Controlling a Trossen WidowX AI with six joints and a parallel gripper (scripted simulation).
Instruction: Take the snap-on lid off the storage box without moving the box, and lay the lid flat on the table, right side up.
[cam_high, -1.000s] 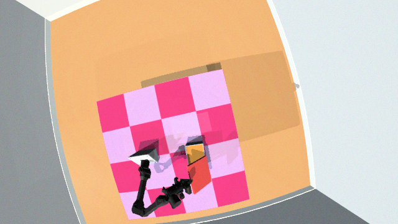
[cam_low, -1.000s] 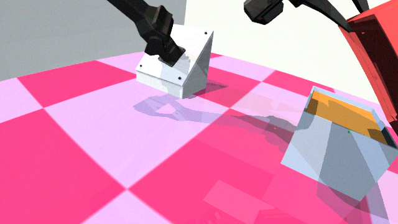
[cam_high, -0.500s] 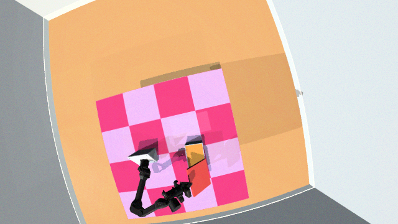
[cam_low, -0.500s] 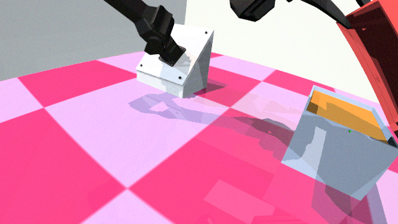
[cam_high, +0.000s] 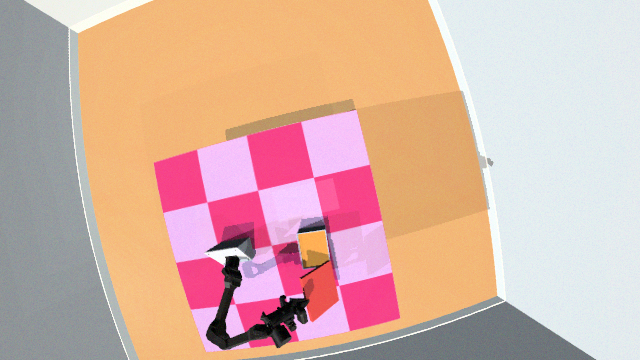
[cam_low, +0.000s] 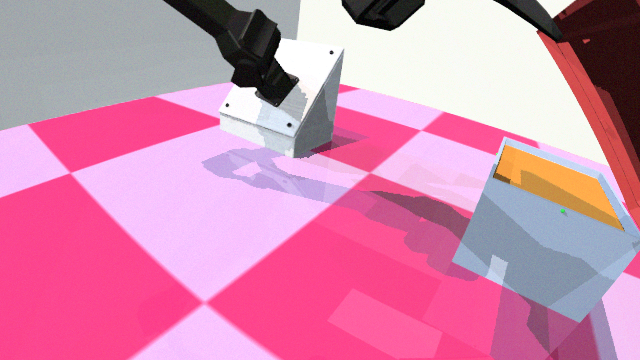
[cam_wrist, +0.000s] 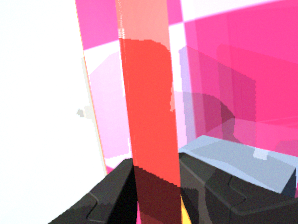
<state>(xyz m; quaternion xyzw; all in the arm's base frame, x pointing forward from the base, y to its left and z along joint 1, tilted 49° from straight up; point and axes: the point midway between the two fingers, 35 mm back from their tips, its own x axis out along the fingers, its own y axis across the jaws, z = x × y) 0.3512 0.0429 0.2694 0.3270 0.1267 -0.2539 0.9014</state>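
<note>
Right now the red lid is 60 mm ahead of my gripper tip, 50 mm below it and 10 mm to the left of it. From my gripper tip the other things lie so: storage box: 190 mm to the left, 180 mm below, 40 mm ahead.
</note>
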